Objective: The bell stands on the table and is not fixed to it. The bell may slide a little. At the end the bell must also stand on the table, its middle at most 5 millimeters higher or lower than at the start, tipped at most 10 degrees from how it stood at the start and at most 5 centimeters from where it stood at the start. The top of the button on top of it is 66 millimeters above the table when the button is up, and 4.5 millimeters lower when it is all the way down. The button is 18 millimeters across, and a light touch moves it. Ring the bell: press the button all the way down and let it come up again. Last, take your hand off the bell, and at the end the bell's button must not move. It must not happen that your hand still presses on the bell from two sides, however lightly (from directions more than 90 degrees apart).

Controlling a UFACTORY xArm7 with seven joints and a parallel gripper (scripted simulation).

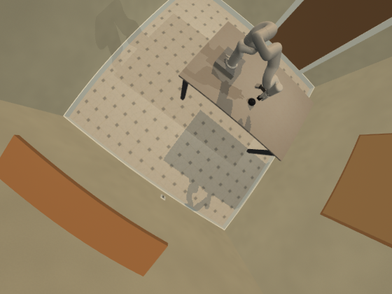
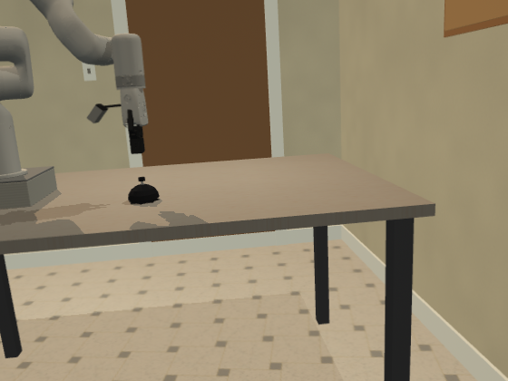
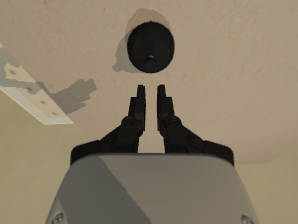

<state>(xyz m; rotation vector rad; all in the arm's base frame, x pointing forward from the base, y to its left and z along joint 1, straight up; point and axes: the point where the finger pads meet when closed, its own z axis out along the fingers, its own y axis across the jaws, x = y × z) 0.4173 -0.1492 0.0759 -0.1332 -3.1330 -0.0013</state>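
The bell button is 10 cm below my hand. Round my hand: black dome bell 11 cm below.
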